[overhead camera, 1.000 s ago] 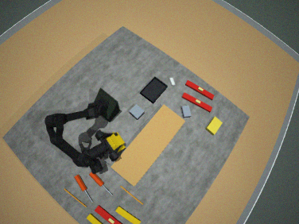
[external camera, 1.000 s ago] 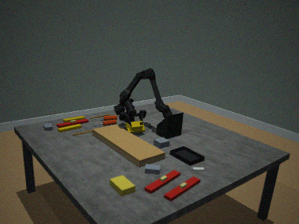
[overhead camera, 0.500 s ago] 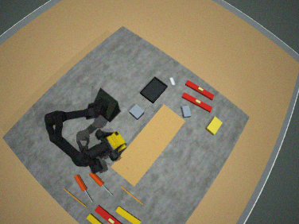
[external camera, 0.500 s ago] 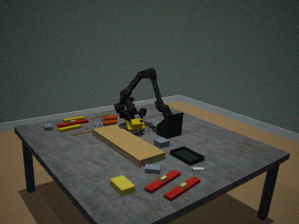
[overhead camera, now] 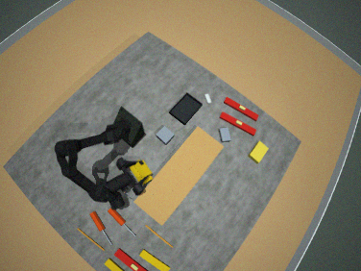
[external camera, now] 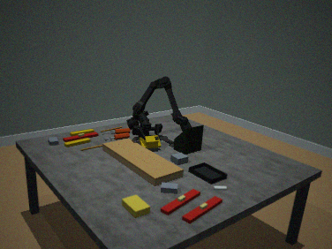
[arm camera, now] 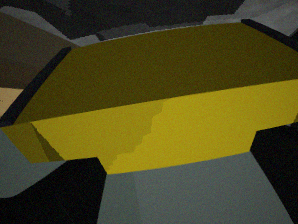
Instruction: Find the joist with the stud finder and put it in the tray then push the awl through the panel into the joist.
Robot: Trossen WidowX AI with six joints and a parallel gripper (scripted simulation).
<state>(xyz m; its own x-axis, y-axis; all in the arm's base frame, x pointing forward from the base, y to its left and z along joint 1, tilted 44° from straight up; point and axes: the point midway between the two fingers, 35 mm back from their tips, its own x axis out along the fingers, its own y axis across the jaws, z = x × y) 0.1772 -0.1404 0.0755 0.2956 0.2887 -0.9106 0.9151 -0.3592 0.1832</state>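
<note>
The awl is 30 mm behind my gripper tip, 150 mm to the right of it and 70 mm below it. Also, from my gripper tip: black tray 420 mm to the left, 60 mm below; small white piece 80 mm ahead, 560 mm to the left, 70 mm below; yellow stud finder 10 mm behind, 10 mm below.
</note>
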